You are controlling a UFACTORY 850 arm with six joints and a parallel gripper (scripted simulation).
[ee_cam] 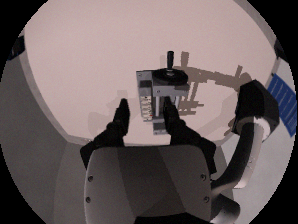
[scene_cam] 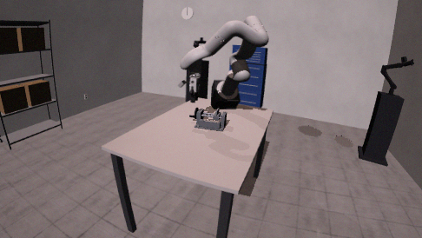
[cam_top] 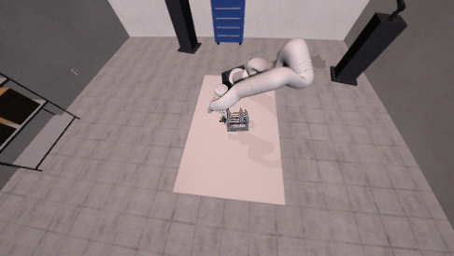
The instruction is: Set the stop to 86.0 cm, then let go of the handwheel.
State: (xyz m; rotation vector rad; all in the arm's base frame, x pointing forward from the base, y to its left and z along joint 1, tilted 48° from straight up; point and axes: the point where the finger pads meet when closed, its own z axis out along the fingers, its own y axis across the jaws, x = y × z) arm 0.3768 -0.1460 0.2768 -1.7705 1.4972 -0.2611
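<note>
My gripper is now 150 mm above the thin dark lever, 50 mm to the left of it and 50 mm past it.
</note>
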